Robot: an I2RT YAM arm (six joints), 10 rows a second.
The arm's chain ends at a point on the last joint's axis. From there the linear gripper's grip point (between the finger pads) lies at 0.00 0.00 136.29 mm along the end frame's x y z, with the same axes.
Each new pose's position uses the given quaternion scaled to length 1; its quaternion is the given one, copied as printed.
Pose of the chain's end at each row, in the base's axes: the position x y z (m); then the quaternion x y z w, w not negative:
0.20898, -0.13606, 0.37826, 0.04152, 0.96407, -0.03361, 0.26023
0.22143, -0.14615, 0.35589, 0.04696, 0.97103, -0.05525, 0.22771
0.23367, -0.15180, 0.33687, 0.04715, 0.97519, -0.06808, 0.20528
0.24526, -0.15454, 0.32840, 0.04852, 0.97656, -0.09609, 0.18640
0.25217, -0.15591, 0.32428, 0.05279, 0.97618, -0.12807, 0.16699
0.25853, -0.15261, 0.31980, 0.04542, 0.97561, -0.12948, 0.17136
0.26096, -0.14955, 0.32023, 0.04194, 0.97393, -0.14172, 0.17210
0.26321, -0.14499, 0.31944, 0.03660, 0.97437, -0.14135, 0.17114
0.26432, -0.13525, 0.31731, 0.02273, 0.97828, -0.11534, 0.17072
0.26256, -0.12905, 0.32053, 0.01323, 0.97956, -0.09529, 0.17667
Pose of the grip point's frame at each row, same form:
0.27698, -0.14784, 0.26074, 0.04152, 0.96407, -0.03361, 0.26023
0.28099, -0.16369, 0.23457, 0.04696, 0.97103, -0.05525, 0.22771
0.28736, -0.17254, 0.21333, 0.04715, 0.97519, -0.06808, 0.20528
0.29361, -0.18258, 0.20410, 0.04852, 0.97656, -0.09609, 0.18640
0.29476, -0.19239, 0.20006, 0.05279, 0.97618, -0.12807, 0.16699
0.30250, -0.18916, 0.19608, 0.04542, 0.97561, -0.12948, 0.17136
0.30503, -0.18914, 0.19749, 0.04194, 0.97393, -0.14172, 0.17210
0.30725, -0.18424, 0.19658, 0.03660, 0.97437, -0.14135, 0.17114
0.30913, -0.16706, 0.19259, 0.02273, 0.97828, -0.11534, 0.17072
0.30939, -0.15513, 0.19522, 0.01323, 0.97956, -0.09529, 0.17667

